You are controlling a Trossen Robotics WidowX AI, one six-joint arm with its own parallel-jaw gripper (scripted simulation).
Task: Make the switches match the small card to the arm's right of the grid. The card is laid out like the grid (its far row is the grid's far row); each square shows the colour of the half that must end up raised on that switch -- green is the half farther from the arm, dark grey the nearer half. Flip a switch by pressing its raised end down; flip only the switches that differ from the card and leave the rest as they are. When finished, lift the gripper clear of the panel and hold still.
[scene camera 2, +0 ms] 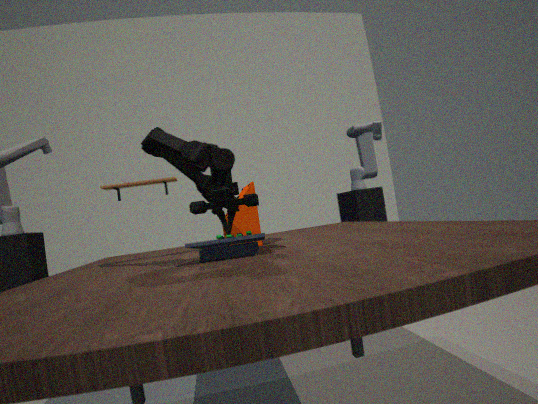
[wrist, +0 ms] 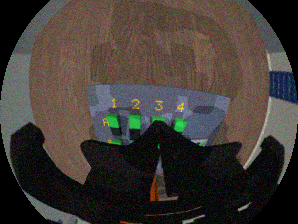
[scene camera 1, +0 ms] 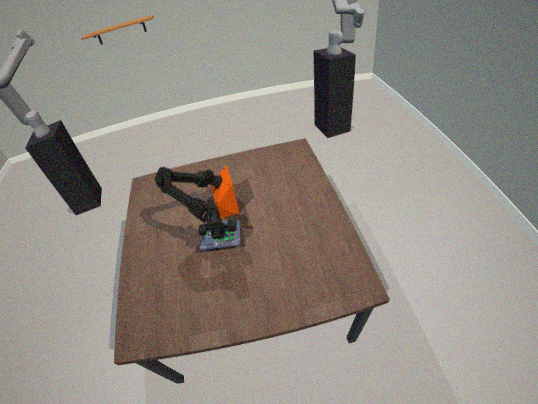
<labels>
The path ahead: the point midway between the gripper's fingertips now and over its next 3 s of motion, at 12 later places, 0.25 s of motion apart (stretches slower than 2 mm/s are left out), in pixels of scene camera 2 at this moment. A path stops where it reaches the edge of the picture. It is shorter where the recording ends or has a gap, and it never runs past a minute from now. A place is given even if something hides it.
The gripper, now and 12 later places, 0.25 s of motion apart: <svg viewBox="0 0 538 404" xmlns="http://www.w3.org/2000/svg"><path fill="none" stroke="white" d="M228 235L228 235L228 226L228 215L228 215L230 221L230 228L231 232L231 234L231 235L231 235L231 235L231 236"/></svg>
</labels>
